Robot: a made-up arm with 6 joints.
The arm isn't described. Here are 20 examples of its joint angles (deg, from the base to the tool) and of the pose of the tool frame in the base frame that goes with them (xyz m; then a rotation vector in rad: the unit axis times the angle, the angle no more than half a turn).
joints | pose
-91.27 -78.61 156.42 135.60 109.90 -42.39 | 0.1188 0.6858 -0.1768 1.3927 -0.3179 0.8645
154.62 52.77 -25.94 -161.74 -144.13 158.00 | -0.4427 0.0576 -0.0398 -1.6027 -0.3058 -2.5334
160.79 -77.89 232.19 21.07 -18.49 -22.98 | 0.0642 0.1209 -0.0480 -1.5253 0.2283 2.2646
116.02 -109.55 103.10 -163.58 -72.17 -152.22 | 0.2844 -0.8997 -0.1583 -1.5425 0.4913 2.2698
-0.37 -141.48 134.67 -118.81 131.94 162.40 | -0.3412 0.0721 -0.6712 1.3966 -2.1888 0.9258
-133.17 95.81 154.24 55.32 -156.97 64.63 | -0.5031 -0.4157 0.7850 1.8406 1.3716 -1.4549
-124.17 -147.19 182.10 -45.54 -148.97 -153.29 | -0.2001 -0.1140 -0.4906 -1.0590 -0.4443 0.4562
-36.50 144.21 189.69 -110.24 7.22 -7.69 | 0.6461 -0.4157 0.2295 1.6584 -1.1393 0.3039
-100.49 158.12 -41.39 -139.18 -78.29 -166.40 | 0.1719 0.3258 0.1412 1.7305 0.8067 -0.3949
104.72 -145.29 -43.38 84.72 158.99 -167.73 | 0.1439 -0.4952 0.4450 1.5458 0.7757 -2.2740
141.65 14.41 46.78 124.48 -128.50 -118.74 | -0.4740 0.2703 1.1161 1.3018 -0.0138 0.0545
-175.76 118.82 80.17 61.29 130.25 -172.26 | -0.9281 0.0010 -0.2088 1.1035 -1.3107 -0.1488
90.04 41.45 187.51 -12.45 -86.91 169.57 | 0.1417 -0.1709 0.9567 -1.3188 -1.8346 -0.8185
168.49 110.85 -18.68 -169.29 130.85 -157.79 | -0.0529 -0.1346 -0.3203 2.0566 -0.2972 1.7536
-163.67 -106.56 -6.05 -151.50 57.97 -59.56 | 0.4829 0.0087 0.7297 0.2051 -2.0687 1.1970
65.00 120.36 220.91 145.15 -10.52 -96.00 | -0.0247 0.2285 0.6036 0.4946 -1.6366 -0.0441
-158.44 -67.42 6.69 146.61 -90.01 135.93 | 0.3504 0.0083 1.0248 -2.1587 -1.2509 0.1160
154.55 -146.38 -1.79 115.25 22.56 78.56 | 0.6941 -0.3988 0.1305 -0.2804 -0.7056 -0.8619
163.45 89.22 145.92 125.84 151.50 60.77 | -0.6643 0.1088 0.8289 -1.6174 1.4230 0.8797
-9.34 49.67 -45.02 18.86 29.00 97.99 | 0.3123 -0.1904 -0.0252 -1.5655 0.7090 1.0945
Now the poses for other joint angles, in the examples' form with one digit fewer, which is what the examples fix.
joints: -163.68 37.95 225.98 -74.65 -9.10 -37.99
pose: 0.299 0.127 0.680 -1.197 0.007 0.173
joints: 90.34 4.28 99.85 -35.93 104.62 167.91
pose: 0.117 0.062 1.304 0.403 0.185 -0.951
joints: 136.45 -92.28 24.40 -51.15 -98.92 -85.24
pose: 0.502 -0.352 0.825 -0.073 -1.590 -2.492
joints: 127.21 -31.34 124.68 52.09 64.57 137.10
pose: 0.561 -0.592 0.784 0.213 0.349 -1.736
